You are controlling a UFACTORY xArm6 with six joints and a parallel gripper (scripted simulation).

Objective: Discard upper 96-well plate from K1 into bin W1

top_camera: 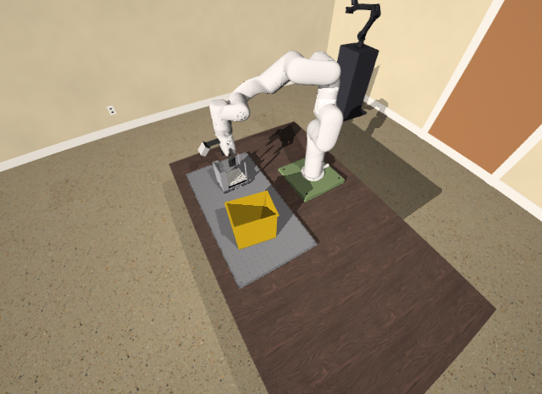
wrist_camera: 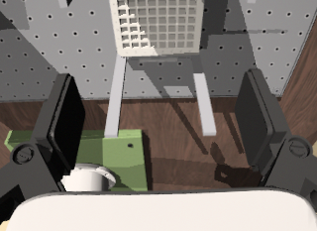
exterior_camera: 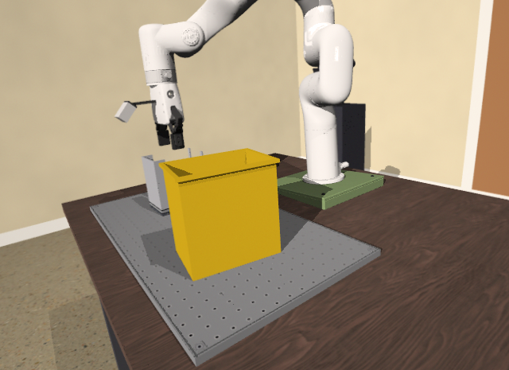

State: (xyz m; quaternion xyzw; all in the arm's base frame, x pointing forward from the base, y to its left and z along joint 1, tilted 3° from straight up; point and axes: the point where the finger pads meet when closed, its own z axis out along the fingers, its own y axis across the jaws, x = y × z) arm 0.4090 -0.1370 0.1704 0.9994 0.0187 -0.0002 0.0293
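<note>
My gripper is now 13 cm above the white 96-well plate. Also, from my hand: yellow plastics bin W1 (3 cm ahead, 32 cm to the left, 8 cm below).
</note>
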